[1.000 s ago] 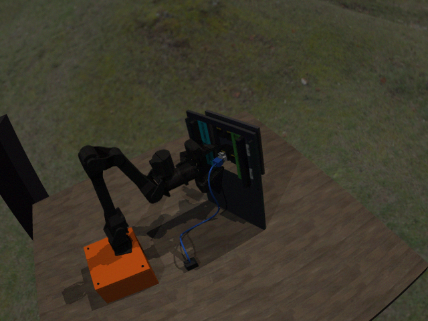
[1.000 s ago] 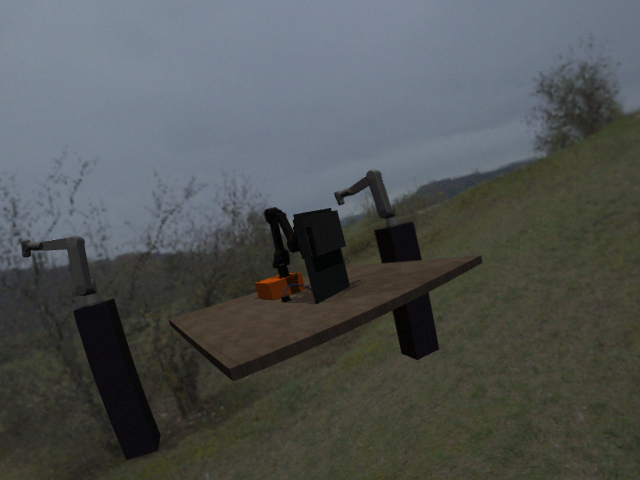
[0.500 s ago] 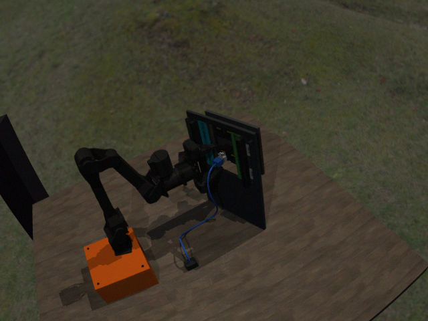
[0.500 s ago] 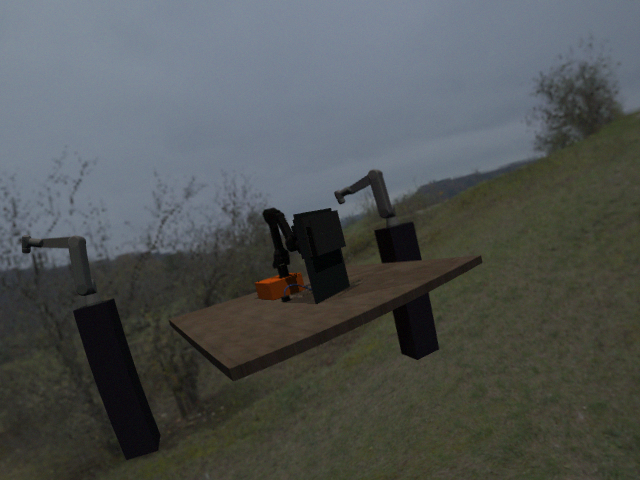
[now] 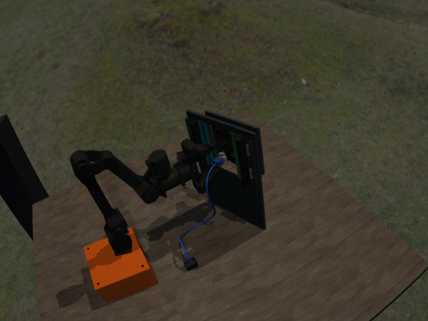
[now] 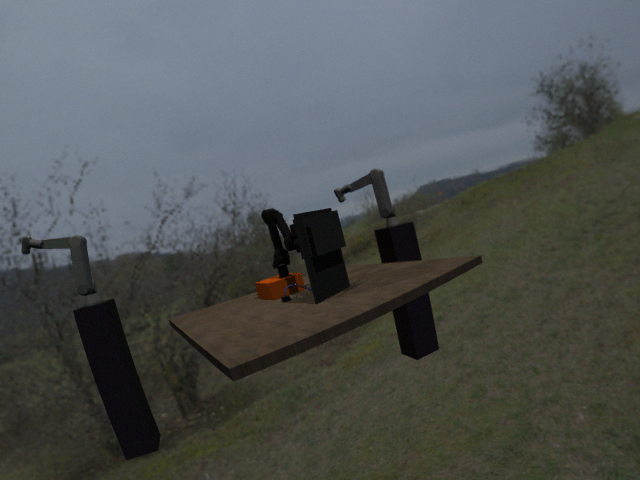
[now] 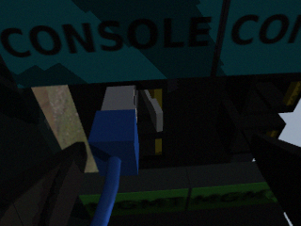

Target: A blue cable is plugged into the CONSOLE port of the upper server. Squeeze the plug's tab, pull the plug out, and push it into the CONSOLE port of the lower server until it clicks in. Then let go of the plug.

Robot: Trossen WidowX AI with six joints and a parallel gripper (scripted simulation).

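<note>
Right now the blue plug is 2 cm ahead of my gripper tip, 2 cm to the left of it and 2 cm below it. The rest, counted from my gripper tip: black anchor block (19 cm behind, 19 cm to the right, 26 cm below).
</note>
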